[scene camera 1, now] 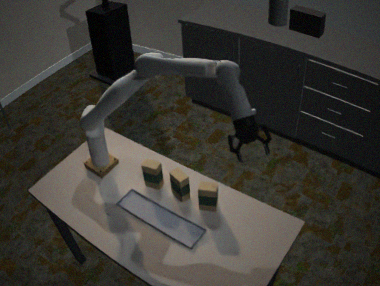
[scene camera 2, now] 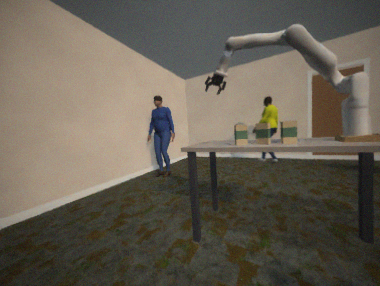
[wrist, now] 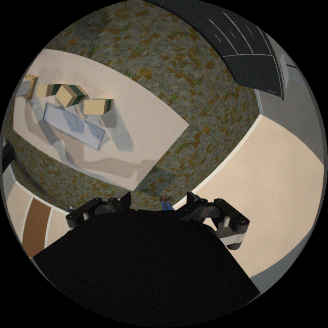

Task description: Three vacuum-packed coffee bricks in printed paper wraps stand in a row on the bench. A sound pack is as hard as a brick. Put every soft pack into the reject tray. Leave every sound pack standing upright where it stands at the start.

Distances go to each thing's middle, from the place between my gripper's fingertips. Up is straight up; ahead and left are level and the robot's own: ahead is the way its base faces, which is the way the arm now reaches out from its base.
Scene:
I see my gripper 33 cm past the reject tray (scene camera 1: pixel 168 222), 19 cm to the left of it and 41 cm above it.

